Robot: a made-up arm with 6 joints.
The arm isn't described. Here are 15 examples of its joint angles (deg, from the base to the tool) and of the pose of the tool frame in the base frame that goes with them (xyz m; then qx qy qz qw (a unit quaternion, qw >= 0)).
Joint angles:
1: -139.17 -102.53 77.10 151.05 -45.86 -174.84
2: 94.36 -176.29 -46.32 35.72 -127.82 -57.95
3: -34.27 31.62 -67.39 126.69 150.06 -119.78
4: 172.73 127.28 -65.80 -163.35 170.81 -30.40
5: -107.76 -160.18 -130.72 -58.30 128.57 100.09
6: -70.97 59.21 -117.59 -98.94 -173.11 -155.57
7: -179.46 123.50 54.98 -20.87 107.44 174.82
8: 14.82 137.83 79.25 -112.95 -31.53 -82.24
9: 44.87 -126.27 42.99 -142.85 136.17 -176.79
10: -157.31 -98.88 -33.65 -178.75 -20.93 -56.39
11: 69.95 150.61 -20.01 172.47 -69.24 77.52
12: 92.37 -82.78 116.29 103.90 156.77 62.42
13: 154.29 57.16 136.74 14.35 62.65 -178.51
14: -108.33 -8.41 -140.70 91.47 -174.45 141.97
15: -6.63 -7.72 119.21 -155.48 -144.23 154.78
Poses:
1: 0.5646 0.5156 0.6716 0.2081 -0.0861 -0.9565 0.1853
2: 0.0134 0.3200 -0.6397 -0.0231 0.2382 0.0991 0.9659
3: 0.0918 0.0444 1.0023 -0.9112 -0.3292 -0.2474 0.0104
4: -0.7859 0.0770 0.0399 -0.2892 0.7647 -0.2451 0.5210
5: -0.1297 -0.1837 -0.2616 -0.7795 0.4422 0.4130 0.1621
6: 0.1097 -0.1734 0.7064 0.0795 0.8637 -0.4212 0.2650
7: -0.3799 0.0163 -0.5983 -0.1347 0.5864 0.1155 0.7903
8: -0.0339 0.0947 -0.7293 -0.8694 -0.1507 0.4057 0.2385
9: -0.6134 -0.6549 -0.1804 -0.4499 0.7835 -0.1301 0.4084
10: 1.0312 0.3976 -0.2888 -0.5183 0.6445 -0.1605 0.5386
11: 0.2064 0.6002 -0.7865 0.9830 -0.0315 0.0061 0.1808
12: -0.0695 -0.3970 0.6045 0.8280 -0.4140 -0.0278 0.3772
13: -0.2427 0.0480 -0.0058 0.2937 0.7303 -0.1793 0.5901
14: 0.1020 0.2580 0.4790 0.2689 0.0028 -0.4769 0.8368
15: 0.2654 0.0349 0.5790 0.1837 -0.7517 -0.3605 0.5208
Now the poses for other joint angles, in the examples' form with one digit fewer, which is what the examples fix.
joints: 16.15 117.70 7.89 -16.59 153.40 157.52
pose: 0.769 0.234 -0.347 0.618 0.180 -0.759 0.098
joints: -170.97 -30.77 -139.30 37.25 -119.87 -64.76
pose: 0.271 0.091 0.265 -0.516 -0.218 0.551 0.618
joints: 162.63 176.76 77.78 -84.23 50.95 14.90
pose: 0.554 -0.086 -0.542 0.509 0.536 0.656 0.151
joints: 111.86 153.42 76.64 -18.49 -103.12 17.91
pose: -0.064 -0.042 -0.741 -0.671 0.575 0.466 0.046
